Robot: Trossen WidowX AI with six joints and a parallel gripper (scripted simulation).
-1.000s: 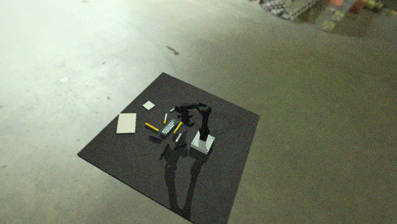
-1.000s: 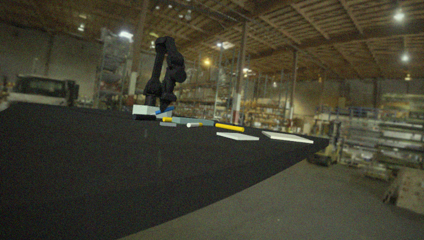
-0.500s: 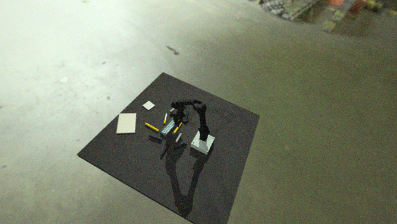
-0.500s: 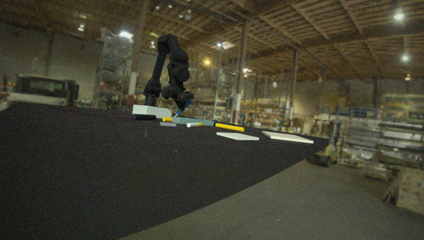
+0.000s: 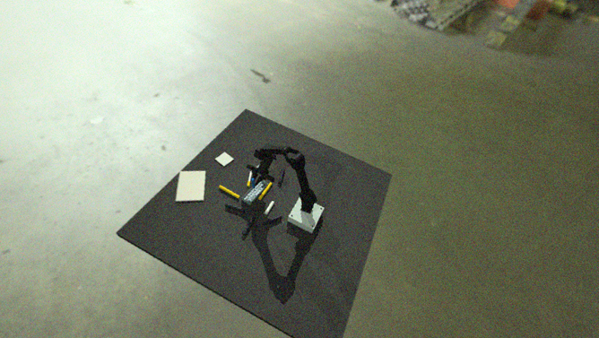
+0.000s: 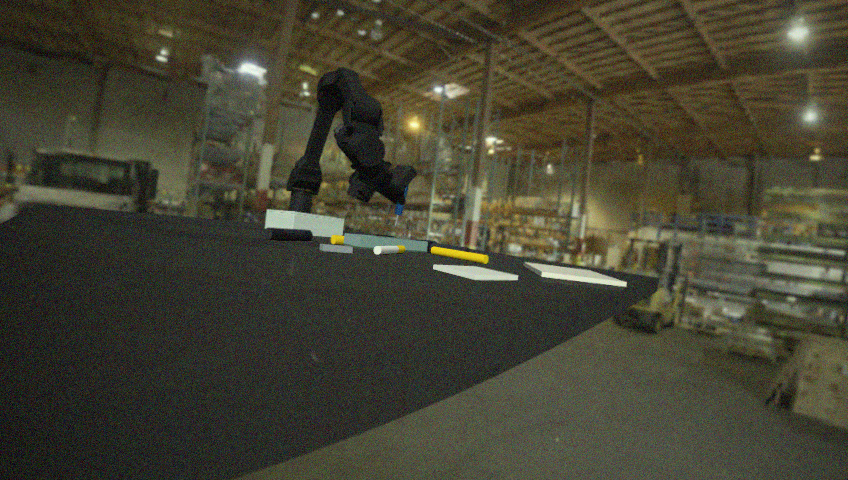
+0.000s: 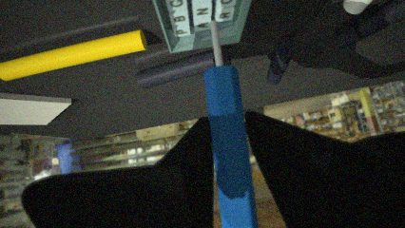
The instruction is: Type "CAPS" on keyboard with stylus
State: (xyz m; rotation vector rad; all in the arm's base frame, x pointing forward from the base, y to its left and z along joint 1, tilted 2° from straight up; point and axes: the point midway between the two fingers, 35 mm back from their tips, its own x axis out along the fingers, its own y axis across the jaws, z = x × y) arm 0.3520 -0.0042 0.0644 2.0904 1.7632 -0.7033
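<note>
Right now the white marker is 100 mm below my gripper tip, 90 mm to the right of it and 70 mm ahead of it. From my gripper tip the other things lie so: blue stylus (10 mm below); then yellow cylinder (140 mm ahead, 100 mm below, 50 mm to the left).
</note>
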